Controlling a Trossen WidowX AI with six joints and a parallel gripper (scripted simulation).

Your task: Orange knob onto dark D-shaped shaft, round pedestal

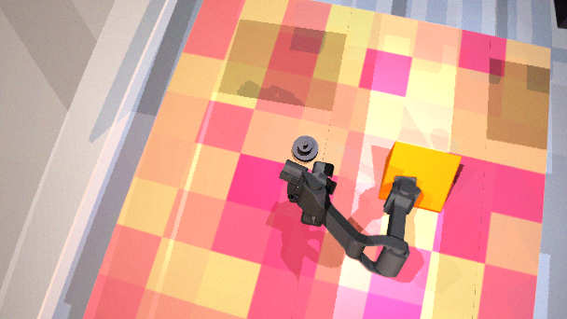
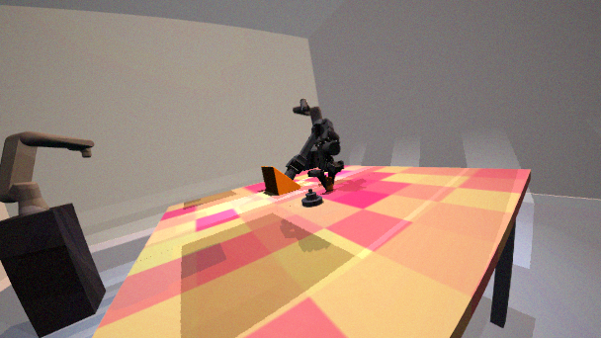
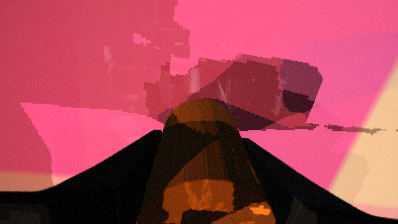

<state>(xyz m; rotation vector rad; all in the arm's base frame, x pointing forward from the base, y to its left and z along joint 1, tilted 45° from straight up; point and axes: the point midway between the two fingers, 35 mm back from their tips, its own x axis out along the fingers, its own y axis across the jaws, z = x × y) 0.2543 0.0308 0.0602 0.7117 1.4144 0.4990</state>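
The round dark pedestal lies 160 mm to the right of my gripper tip, 60 mm ahead of it and 20 mm above it. Also, from my gripper tip: orange knob: 20 mm above.
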